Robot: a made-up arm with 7 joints. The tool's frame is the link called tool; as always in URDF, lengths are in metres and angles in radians. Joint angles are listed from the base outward.
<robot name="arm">
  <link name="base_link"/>
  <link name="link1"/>
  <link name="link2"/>
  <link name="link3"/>
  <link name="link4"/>
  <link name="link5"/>
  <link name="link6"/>
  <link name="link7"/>
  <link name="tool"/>
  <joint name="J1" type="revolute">
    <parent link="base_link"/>
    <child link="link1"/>
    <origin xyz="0 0 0.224" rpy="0 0 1.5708"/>
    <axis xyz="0 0 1"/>
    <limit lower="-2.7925" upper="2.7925"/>
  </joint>
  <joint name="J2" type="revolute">
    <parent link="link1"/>
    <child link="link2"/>
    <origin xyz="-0.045 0 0.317" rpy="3.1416 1.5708 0"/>
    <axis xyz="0 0 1"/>
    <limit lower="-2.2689" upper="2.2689"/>
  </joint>
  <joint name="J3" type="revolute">
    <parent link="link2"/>
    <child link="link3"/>
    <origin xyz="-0.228 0 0.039" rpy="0 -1.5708 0"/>
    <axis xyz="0 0 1"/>
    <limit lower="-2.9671" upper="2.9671"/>
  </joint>
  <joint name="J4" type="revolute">
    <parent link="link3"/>
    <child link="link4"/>
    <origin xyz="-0.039 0.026 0.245" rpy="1.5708 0 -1.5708"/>
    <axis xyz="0 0 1"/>
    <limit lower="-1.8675" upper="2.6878"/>
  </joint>
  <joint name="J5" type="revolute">
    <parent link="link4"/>
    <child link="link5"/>
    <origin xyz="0.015 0.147 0.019" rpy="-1.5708 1.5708 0"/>
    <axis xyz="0 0 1"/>
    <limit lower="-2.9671" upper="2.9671"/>
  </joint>
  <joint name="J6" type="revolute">
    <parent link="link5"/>
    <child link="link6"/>
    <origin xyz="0.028 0 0.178" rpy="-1.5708 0 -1.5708"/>
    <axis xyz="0 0 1"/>
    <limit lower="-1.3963" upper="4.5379"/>
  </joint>
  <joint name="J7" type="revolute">
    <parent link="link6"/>
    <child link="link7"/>
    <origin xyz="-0.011 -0.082 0.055" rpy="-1.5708 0 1.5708"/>
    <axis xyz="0 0 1"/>
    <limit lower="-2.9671" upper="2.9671"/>
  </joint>
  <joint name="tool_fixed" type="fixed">
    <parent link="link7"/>
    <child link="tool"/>
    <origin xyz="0 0 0" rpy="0 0 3.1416"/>
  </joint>
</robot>
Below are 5 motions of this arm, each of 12 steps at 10 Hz.
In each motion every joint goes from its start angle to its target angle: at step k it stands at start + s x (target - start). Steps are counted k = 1, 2, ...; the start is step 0. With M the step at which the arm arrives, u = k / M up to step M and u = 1 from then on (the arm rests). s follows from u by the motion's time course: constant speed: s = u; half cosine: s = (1 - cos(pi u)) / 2; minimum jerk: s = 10 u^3 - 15 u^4 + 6 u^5.
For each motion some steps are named. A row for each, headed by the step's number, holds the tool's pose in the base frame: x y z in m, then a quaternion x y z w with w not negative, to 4 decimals.
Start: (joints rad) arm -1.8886 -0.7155 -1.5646 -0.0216 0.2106 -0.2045 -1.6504
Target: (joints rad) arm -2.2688 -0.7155 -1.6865 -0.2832 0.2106 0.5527 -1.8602
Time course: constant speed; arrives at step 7
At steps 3, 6, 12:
3: -0.3101 -0.4690 1.2176 0.6171 -0.2816 -0.7140 0.1737
6: -0.3197 -0.4467 1.2020 0.5281 -0.1414 -0.8212 0.1634
12: -0.3238 -0.4389 1.1928 0.4972 -0.0898 -0.8494 0.1525

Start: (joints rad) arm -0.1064 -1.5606 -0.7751 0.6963 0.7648 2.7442 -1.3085
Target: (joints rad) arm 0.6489 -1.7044 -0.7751 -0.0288 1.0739 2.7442 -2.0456
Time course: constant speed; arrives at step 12
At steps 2, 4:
2: 0.6795 -0.2164 0.4250 0.3304 0.2154 0.5567 0.7311
4: 0.7112 -0.1114 0.4225 0.2932 0.2216 0.5990 0.7115

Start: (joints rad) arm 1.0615 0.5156 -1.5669 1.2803 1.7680 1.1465 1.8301
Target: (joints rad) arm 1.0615 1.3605 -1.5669 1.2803 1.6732 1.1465 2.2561
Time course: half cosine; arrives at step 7
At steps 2, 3, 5, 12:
2: 0.2732 -0.5075 0.9369 0.3314 0.3650 0.3053 0.8147
3: 0.2416 -0.5635 0.8784 0.3879 0.2980 0.3729 0.7885
5: 0.1934 -0.6485 0.7235 0.4823 0.1399 0.5016 0.7044
12: 0.1813 -0.6696 0.6451 0.5124 0.0641 0.5510 0.6556

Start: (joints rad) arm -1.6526 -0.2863 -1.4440 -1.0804 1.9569 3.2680 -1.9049
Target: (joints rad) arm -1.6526 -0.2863 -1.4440 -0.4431 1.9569 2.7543 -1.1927
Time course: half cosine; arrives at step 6
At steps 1, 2, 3, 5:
1: 0.0558 -0.2528 1.1463 -0.4911 0.0440 0.3954 0.7750
2: 0.0319 -0.2530 1.1687 -0.4750 0.0649 0.3990 0.7816
3: -0.0041 -0.2525 1.1952 -0.4458 0.0839 0.4097 0.7914
5: -0.0741 -0.2493 1.2285 -0.3844 0.0865 0.4458 0.8038

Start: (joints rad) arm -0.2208 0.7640 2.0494 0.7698 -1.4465 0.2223 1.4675
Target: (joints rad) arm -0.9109 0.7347 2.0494 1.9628 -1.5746 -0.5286 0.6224
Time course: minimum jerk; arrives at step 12
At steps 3, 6, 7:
3: -0.6107 0.3340 1.0035 -0.4564 -0.1331 -0.8530 0.2156
6: -0.3652 0.5393 0.8724 0.4490 0.1065 0.8237 0.3296
7: -0.2548 0.5640 0.8200 0.4207 0.0918 0.7376 0.5201

